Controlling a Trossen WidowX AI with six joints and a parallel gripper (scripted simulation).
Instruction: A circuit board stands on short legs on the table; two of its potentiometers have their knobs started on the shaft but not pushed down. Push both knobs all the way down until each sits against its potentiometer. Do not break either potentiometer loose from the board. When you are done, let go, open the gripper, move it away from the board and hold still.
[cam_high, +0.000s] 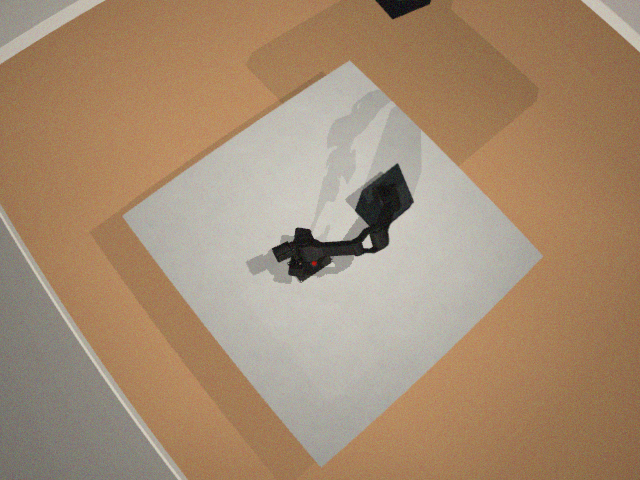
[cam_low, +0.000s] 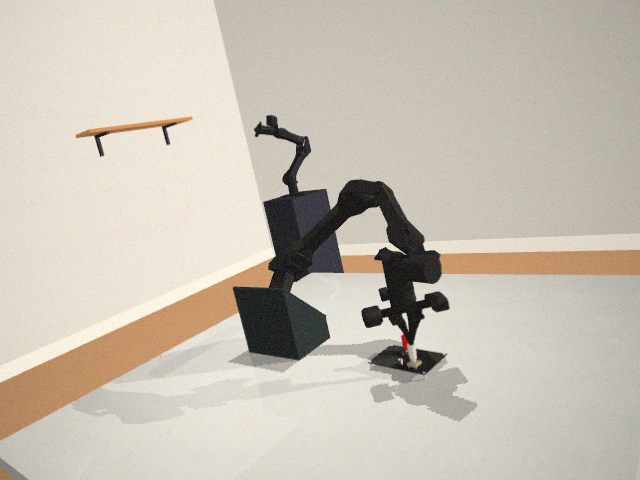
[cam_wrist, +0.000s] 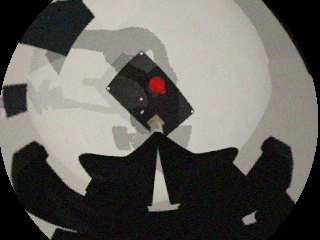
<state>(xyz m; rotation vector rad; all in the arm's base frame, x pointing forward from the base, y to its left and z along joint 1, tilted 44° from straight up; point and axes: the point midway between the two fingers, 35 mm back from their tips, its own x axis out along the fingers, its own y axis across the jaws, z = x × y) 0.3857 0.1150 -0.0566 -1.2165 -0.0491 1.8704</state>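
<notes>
My gripper tip is now 20 mm above the white knob. From my gripper tip the other things lie so: red knob (50 mm behind, 40 mm to the left, 20 mm below).
</notes>
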